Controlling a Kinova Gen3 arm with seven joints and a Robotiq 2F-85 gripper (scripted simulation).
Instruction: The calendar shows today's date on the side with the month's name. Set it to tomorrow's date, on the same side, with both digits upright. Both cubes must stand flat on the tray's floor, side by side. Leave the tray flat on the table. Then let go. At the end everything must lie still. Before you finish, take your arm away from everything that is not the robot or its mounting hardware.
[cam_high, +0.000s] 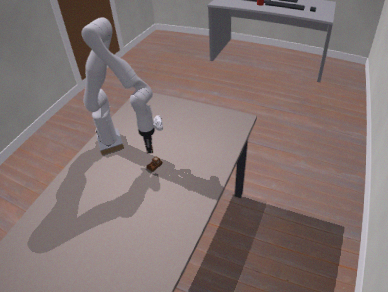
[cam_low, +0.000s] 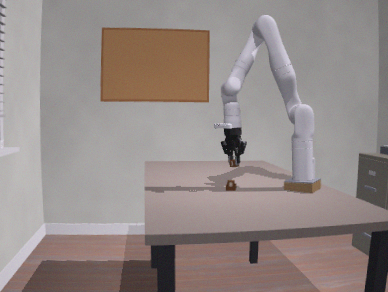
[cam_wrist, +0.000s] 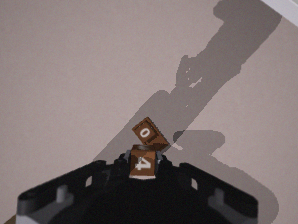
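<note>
Now: hand 100 mm above the brown number cube, 20 mm short of it and 10 mm to the right of it. Also, from my hand: brown calendar tray 120 mm below, 10 mm ahead; digit cube 10 mm below.
</note>
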